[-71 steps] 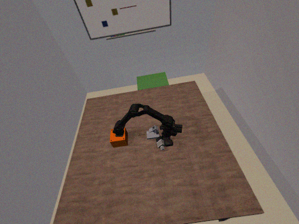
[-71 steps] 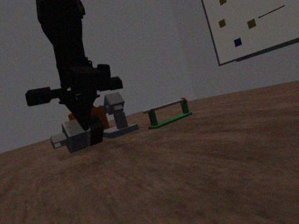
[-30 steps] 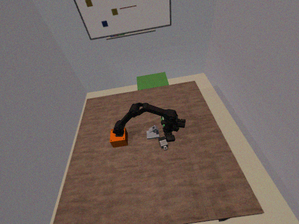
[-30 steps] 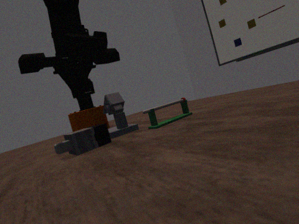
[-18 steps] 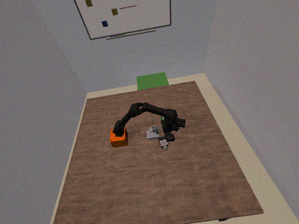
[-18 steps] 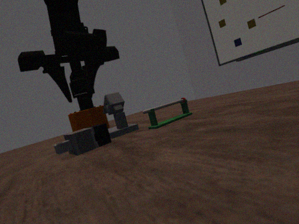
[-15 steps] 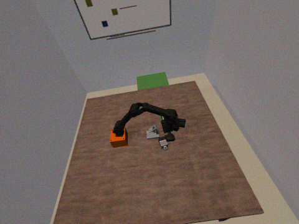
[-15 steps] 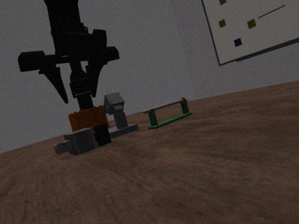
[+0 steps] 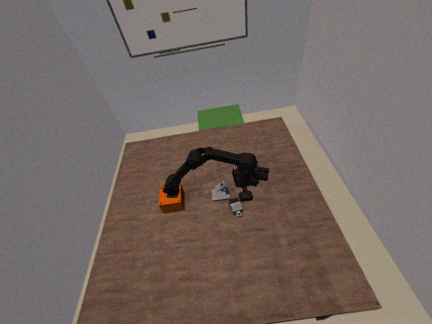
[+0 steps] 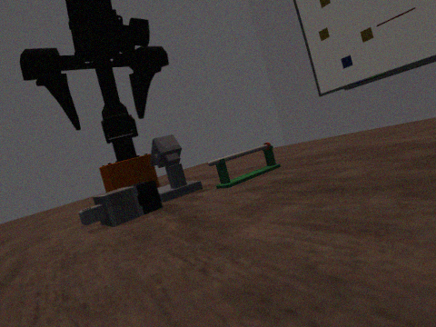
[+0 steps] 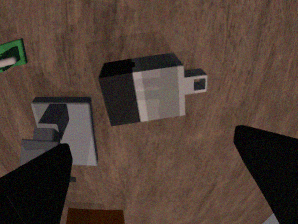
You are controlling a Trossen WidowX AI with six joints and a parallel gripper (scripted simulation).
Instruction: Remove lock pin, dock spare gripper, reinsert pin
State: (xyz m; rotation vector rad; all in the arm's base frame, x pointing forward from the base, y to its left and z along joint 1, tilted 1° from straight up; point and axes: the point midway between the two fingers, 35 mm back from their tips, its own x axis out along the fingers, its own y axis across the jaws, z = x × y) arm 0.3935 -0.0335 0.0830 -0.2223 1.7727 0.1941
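The spare gripper lies 120 mm below my gripper tip, 20 mm to the right of it and 20 mm behind it. From my gripper tip the other things lie so: grey mount: 100 mm behind, 90 mm to the left, 90 mm below; then green rack: 210 mm to the left, 120 mm below, 20 mm behind.
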